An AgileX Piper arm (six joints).
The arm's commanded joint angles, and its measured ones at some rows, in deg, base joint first. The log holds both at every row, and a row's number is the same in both.
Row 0, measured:
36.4 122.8 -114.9 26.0 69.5 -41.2
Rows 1 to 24, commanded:
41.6 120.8 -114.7 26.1 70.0 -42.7
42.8 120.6 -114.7 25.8 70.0 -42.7
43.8 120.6 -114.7 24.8 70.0 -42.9
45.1 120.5 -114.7 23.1 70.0 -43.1
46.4 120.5 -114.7 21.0 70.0 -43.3
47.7 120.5 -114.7 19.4 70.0 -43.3
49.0 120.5 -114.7 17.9 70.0 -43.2
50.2 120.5 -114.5 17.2 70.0 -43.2
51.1 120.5 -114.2 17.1 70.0 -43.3
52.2 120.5 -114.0 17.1 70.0 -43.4
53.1 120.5 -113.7 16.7 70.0 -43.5
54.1 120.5 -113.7 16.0 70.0 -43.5
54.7 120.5 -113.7 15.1 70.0 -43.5
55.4 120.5 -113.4 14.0 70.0 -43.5
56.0 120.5 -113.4 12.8 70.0 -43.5
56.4 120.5 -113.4 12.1 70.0 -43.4
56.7 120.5 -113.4 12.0 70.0 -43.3
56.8 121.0 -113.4 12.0 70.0 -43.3
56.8 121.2 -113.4 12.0 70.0 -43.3
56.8 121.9 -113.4 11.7 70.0 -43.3
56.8 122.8 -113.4 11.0 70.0 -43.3
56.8 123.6 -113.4 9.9 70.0 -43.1
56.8 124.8 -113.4 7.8 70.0 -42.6
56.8 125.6 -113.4 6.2 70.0 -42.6
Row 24, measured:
56.6 122.5 -113.7 11.6 69.9 -42.8
